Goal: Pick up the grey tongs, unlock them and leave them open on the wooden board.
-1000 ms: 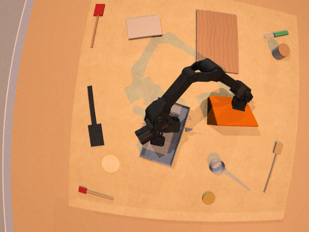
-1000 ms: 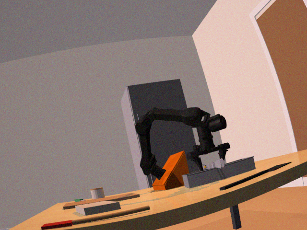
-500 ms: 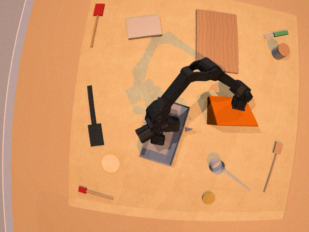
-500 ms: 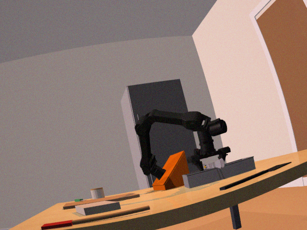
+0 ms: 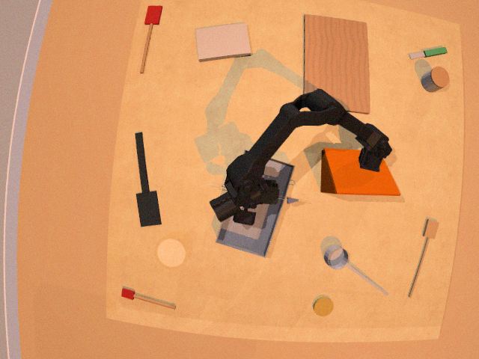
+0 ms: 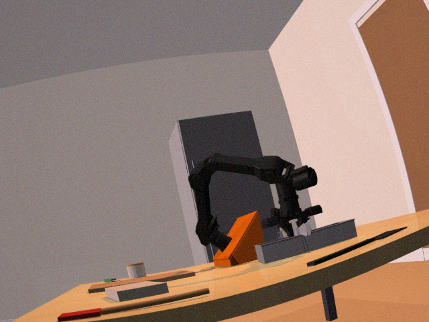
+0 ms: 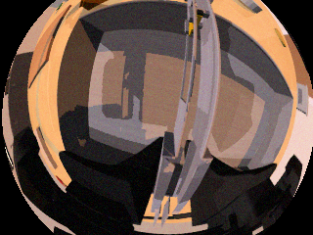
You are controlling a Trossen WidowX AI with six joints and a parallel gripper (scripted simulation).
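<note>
The grey roasting tin is 40 mm to the left of my gripper tip and 30 mm behind it. Round my gripper tip: black spatula: 340 mm ahead, 60 mm to the left, 30 mm below; wooden board: 510 mm to the right, 220 mm behind, 20 mm below.
</note>
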